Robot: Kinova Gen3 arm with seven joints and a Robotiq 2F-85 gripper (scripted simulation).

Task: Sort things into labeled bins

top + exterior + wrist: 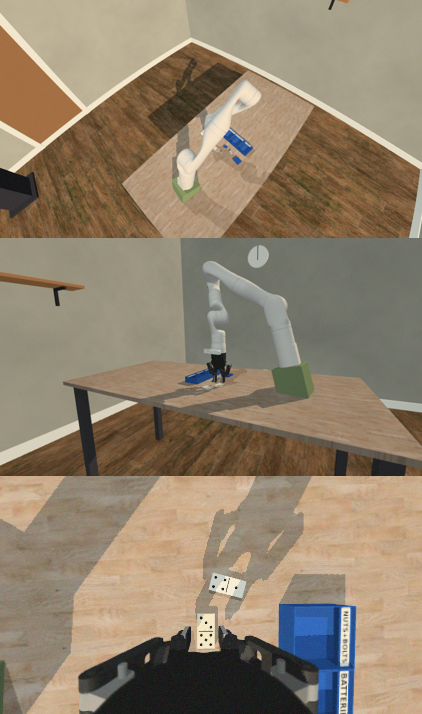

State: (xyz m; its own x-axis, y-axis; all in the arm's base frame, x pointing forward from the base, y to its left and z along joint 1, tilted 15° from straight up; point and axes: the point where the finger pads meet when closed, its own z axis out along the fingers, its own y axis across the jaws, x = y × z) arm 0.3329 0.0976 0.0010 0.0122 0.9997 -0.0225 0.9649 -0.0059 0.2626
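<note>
Now: hand 3 cm above the white tile. Also, from my hand: flat blue block 20 cm to the right, 5 cm ahead, 3 cm below; grey ring 7 cm to the right, 3 cm below, 1 cm ahead.
</note>
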